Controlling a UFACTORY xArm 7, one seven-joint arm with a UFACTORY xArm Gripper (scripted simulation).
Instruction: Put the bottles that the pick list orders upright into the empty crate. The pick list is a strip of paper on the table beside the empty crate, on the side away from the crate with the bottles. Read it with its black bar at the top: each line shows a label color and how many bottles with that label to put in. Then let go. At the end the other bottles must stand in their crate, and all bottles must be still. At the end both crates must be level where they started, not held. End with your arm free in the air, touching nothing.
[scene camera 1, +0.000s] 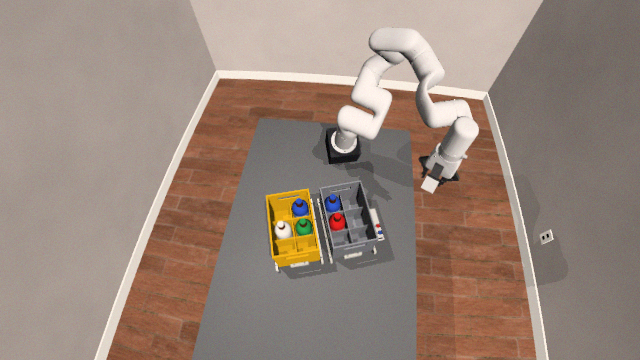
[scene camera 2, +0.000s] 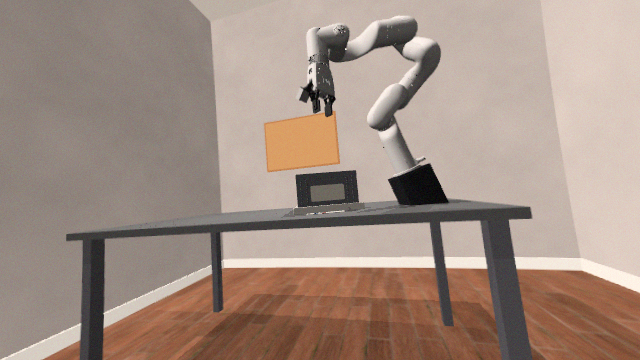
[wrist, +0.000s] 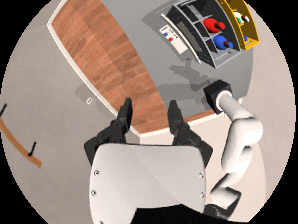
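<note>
There's a grey crate (scene camera 1: 354, 207) here, and I can see the crate (scene camera 2: 316, 189) from another camera too. As for me, there's my gripper (scene camera 2: 323, 114), and you'd also spot the gripper (scene camera 1: 431, 179) from elsewhere; the wrist view has my gripper (wrist: 150, 105) in it as well.
</note>
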